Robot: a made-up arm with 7 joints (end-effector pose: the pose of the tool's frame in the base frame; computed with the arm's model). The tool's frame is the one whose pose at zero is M. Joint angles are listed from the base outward.
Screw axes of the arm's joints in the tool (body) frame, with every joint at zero. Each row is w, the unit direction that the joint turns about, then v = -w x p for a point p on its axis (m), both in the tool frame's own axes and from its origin. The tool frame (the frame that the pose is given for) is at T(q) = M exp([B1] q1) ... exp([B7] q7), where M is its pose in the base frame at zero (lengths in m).
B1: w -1 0 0 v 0 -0.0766 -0.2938
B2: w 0 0 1 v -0.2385 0.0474 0
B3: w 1 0 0 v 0 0.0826 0.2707
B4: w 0 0 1 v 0.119 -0.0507 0
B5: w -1 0 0 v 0 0.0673 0.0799
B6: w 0 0 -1 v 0.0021 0.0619 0
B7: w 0 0 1 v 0.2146 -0.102 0
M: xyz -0.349 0.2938 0.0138 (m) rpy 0 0 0 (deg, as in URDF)
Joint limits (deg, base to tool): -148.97..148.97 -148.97..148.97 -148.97..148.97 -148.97..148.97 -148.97..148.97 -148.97..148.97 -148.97..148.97
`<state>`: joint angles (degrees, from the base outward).
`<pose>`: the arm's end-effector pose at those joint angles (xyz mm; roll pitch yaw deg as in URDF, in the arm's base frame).
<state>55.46 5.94 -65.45 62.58 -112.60 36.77 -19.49</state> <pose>-221.8 -241.2 -107.5 -60.27 8.88 -89.01</pose>
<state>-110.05 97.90 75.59 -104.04 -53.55 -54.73 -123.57</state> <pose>-608.0 -757.5 6.7 156.08 32.20 133.32</pose>
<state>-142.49 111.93 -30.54 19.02 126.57 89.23 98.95</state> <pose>-998.2 145.3 292.7 47.18 -44.43 -131.91</pose>
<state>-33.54 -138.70 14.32 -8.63 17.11 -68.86 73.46</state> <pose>-191.1 -342.1 -129.0 37.09 2.68 -3.85</pose>
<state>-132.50 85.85 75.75 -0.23 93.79 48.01 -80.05</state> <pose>-835.2 -406.9 95.7 145.95 41.26 21.07</pose>
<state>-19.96 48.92 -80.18 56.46 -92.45 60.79 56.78</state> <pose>4.0 179.6 -347.7 28.16 38.70 66.97</pose>
